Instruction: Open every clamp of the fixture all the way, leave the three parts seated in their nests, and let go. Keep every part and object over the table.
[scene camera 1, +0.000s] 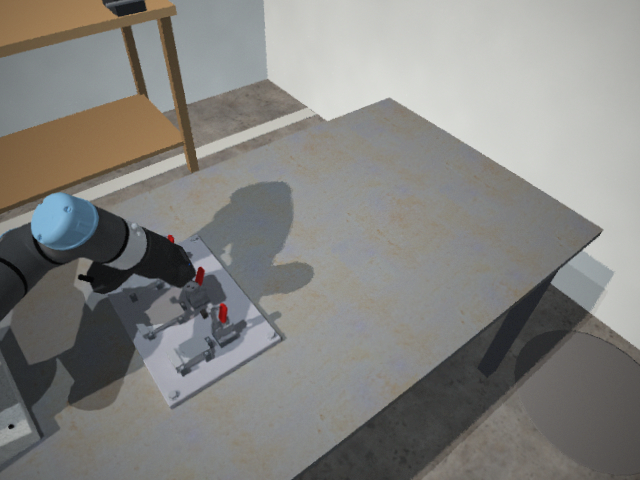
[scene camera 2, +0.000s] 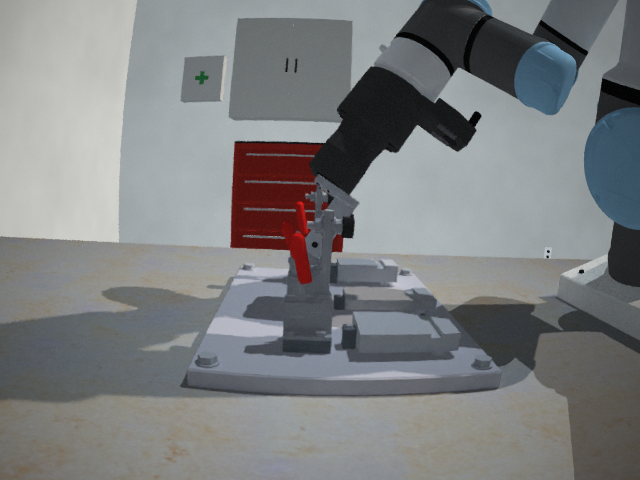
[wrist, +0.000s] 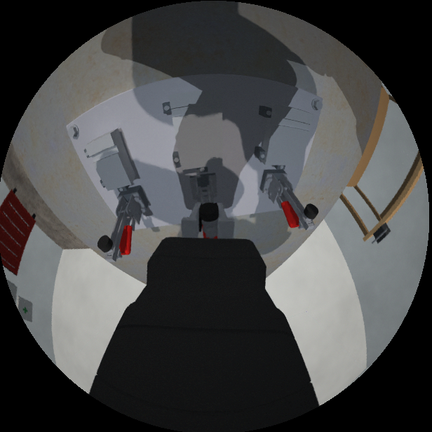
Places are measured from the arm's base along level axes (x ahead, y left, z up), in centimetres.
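Pixels of known places: gripper, fingertip midpoint: (scene camera 1: 192, 283) (scene camera 2: 309, 252).
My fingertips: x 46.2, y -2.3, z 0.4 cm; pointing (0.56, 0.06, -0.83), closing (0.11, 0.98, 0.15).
Observation:
Behind a point stands the place of what it marks.
The fixture plate (scene camera 1: 206, 374) {y -18.0, x 39.1, z -5.2 cm} (scene camera 2: 258, 374) {y 14.8, x 50.6, z -5.2 cm} (wrist: 150, 100) lies on the table. My gripper (wrist: 208, 211) is shut on the middle clamp's red handle (scene camera 1: 200, 275) {y -3.1, x 47.9, z 2.3 cm}; the fingertips are partly hidden in both scene views. The middle clamp's black pad (wrist: 209, 212) is raised off its part (wrist: 200, 137). The left clamp in the wrist view has its pad (wrist: 105, 244) up and its red handle (wrist: 126, 240) free. The right clamp's pad (wrist: 311, 211) is also up, its handle (wrist: 290, 215) free. The left part (wrist: 115, 167) and right part (wrist: 290, 140) sit in their nests.
The robot's base (scene camera 2: 589, 289) {y -2.3, x 10.7, z -3.7 cm} stands on the table on the parts' side of the plate. The two side clamps stand upright close beside my gripper. A wooden shelf (scene camera 1: 178, 93) and a red drawer cabinet (scene camera 2: 273, 196) are beyond the table.

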